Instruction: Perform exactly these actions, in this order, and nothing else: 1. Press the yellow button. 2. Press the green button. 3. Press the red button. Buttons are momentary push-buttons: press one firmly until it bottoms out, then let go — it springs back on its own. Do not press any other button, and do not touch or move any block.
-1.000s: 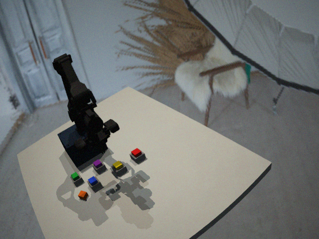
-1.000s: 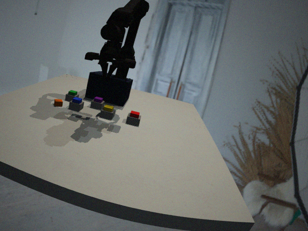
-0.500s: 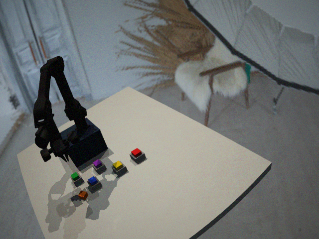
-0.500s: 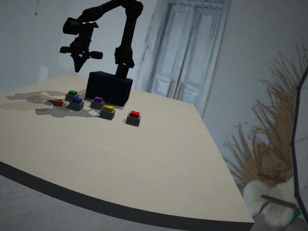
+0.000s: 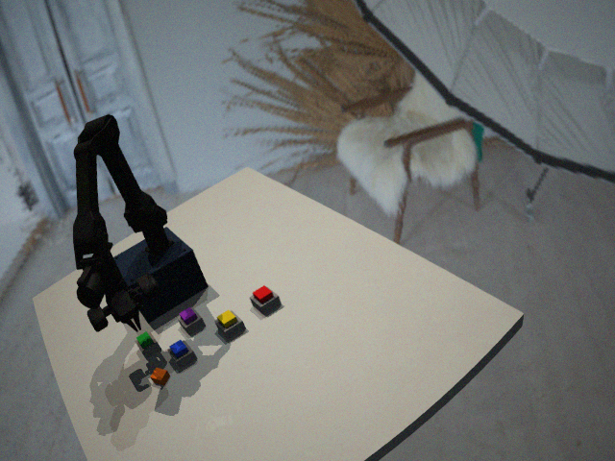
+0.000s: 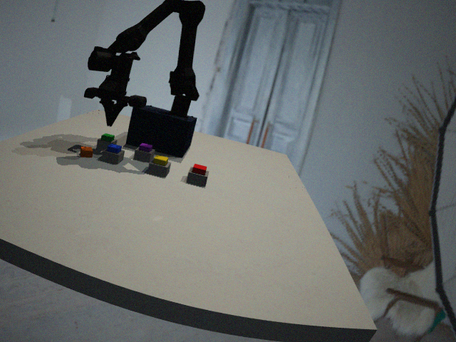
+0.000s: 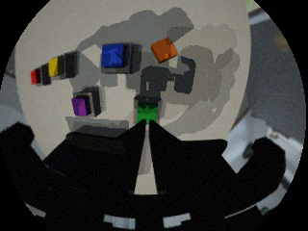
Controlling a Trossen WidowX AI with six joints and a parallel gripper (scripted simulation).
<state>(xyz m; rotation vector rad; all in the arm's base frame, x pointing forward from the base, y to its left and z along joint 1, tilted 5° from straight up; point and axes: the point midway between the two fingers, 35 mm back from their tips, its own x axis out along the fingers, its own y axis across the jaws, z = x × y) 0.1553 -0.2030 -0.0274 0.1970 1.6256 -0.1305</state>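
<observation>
The green button is 3 cm below my gripper tip. From my gripper tip the other things lie so: purple button 3 cm ahead, 12 cm to the left, 3 cm below; then orange block 10 cm ahead, 4 cm to the right, 6 cm below; then blue button 10 cm ahead, 4 cm to the left, 3 cm below.
</observation>
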